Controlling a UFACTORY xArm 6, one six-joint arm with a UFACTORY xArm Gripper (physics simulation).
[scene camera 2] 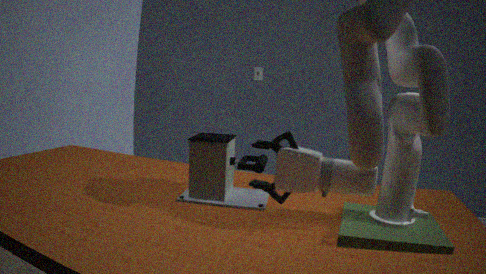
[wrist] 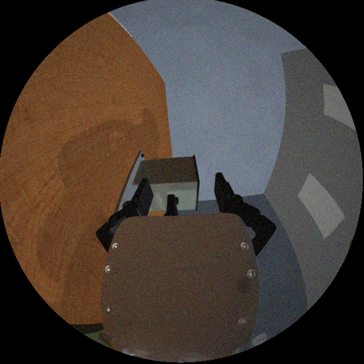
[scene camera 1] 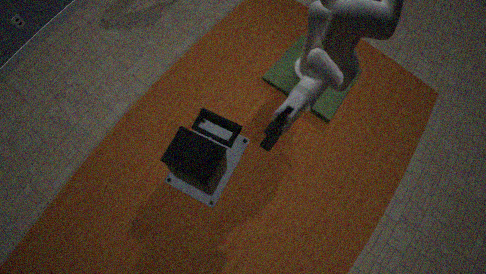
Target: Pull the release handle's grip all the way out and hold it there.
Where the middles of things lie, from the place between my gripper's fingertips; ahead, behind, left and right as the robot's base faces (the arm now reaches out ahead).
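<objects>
Grey base plate [scene camera 2: 240, 198]: from my hand, 13 cm ahead, 13 cm below, 11 cm to the right.
</objects>
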